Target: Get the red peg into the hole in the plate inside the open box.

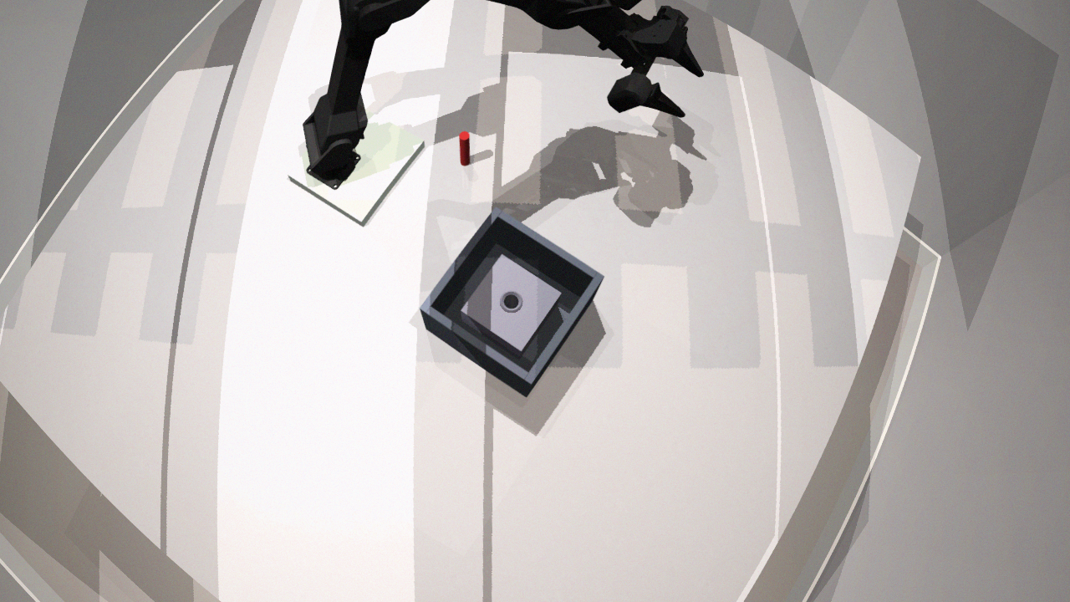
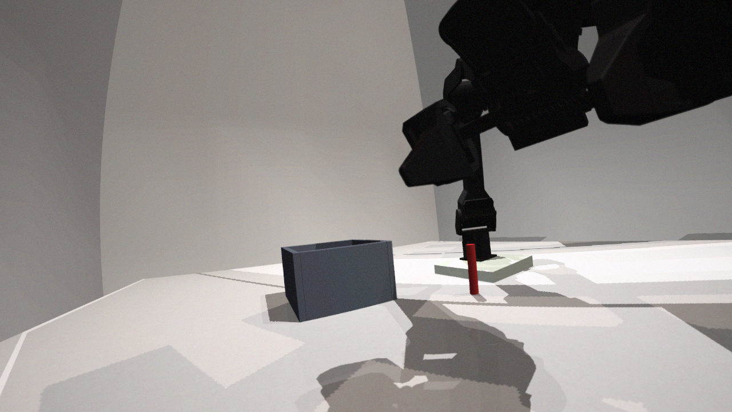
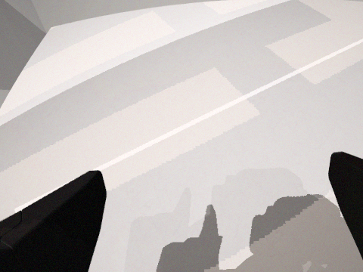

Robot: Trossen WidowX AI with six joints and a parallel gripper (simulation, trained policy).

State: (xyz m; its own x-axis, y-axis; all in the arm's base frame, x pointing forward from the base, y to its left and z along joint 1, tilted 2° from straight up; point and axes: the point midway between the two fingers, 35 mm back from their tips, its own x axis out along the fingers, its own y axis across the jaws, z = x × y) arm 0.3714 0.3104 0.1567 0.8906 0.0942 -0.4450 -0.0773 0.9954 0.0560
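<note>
Right now my gripper tip is 240 mm past the red peg, 200 mm to the left of it and 110 mm above it. Also, from my gripper tip: light grey plate 360 mm to the right, 110 mm below, 60 mm behind; then dark box 360 mm to the right, 130 mm below, 60 mm behind.
</note>
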